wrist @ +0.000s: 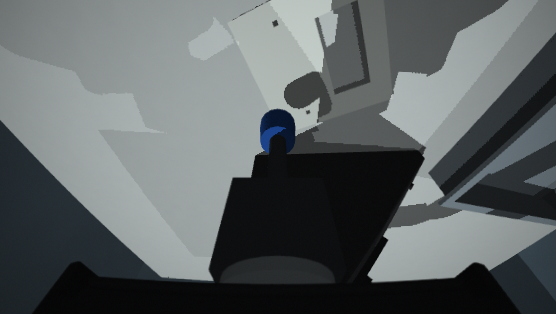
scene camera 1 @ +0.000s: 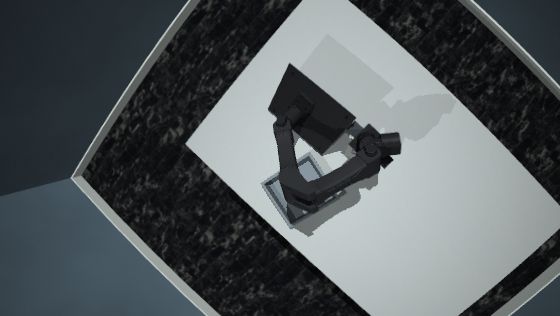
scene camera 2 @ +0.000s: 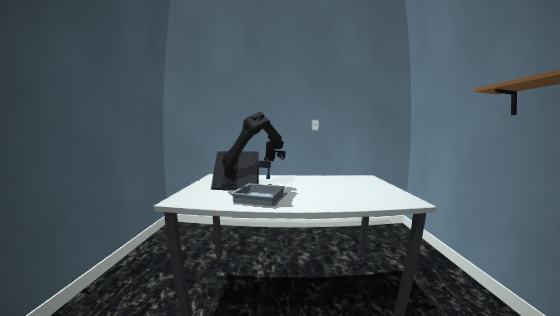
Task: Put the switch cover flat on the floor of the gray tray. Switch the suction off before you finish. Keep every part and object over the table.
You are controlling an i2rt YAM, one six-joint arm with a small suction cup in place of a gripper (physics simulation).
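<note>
The white switch cover (scene camera 1: 354, 131) (wrist: 265, 55) lies flat on the table, outside the tray. It has two small holes and a rectangular window. The arm hides most of it in scene camera 1, and I cannot make it out in scene camera 2. My blue suction cup (scene camera 2: 268, 176) (wrist: 277, 131) points down with nothing on it. It hangs a little above the table near the cover, and a rounded shadow falls on the cover beside the window. The arm hides the cup in scene camera 1. The gray tray (scene camera 1: 276, 206) (scene camera 2: 252, 199) (wrist: 490, 129) stands beside the cover, partly under the arm in scene camera 1.
The arm's dark base plate (scene camera 1: 325, 117) (scene camera 2: 245, 167) (wrist: 390, 170) stands tilted close beside the cover and the tray. The white table (scene camera 1: 425, 215) (scene camera 2: 340, 195) carries them, and the tray is near one long edge. A wooden shelf (scene camera 2: 525, 83) is on the right wall.
</note>
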